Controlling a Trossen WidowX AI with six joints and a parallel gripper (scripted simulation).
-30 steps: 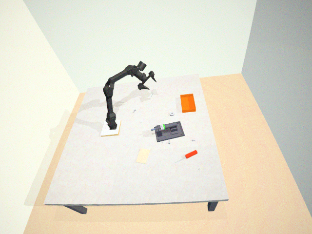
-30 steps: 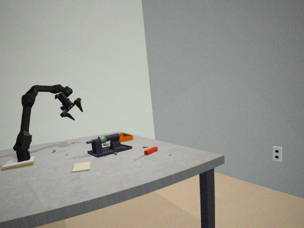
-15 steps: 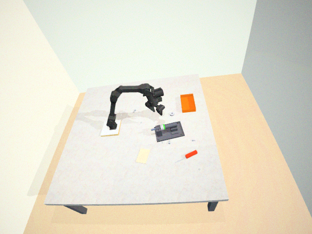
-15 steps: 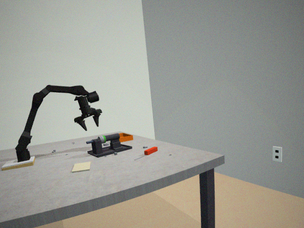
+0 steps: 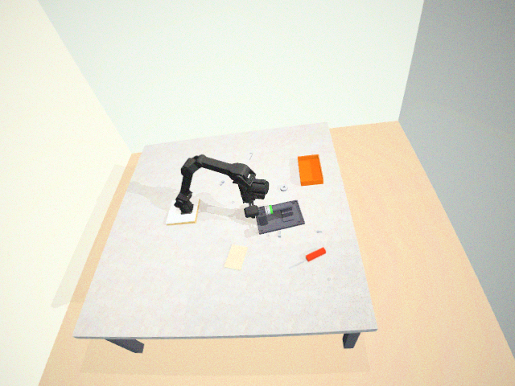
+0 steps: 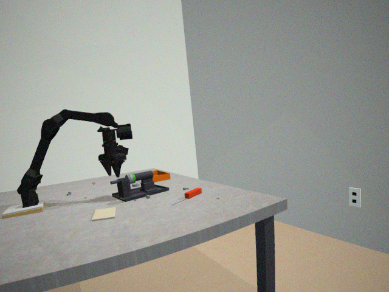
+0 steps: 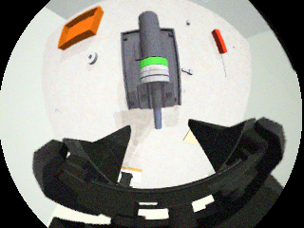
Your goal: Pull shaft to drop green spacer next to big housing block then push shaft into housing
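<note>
Now: the blue-grey shaft 50 mm ahead of my gripper tip, 10 mm to the left of it and 30 mm below it. From my gripper tip the other things lie so: beige card 90 mm behind, 190 mm to the right, 100 mm below; pale grey spacer 60 mm ahead, 10 mm to the left, 30 mm below; green spacer 90 mm ahead, 20 mm to the left, 30 mm below.
</note>
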